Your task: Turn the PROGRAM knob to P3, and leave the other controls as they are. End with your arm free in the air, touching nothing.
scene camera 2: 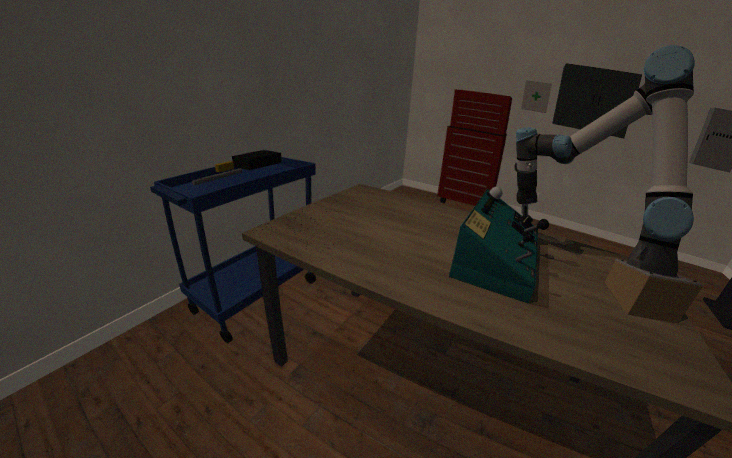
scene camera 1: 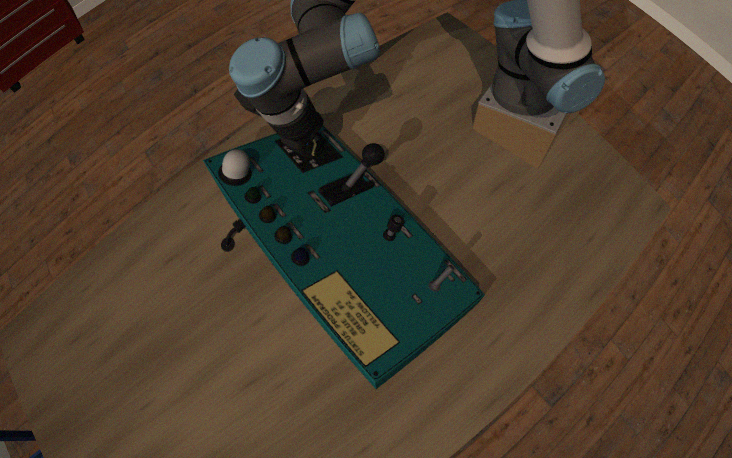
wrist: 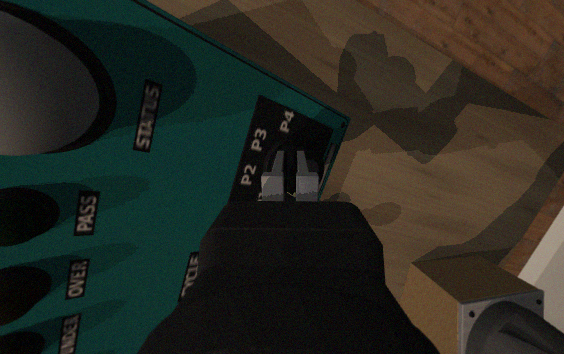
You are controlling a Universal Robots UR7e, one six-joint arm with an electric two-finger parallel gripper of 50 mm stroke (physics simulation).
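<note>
The PROGRAM knob is dark and sits on a black plate at the upper end of the teal sloped console. P2, P3 and P4 show beside it in the wrist view; P1 is nearly all hidden. My gripper points down at the knob, its fingers close together with the knob's dark grip between them. It looks shut on the knob. A bit of yellow line shows low between the fingers; which label the knob points at cannot be told. The gripper body hides much of the knob in scene camera 1.
A lever with a black ball rises close beside the knob plate. A white dome, several small dark domes, a black stick and a grey toggle are on the console. A crank sticks out at its side.
</note>
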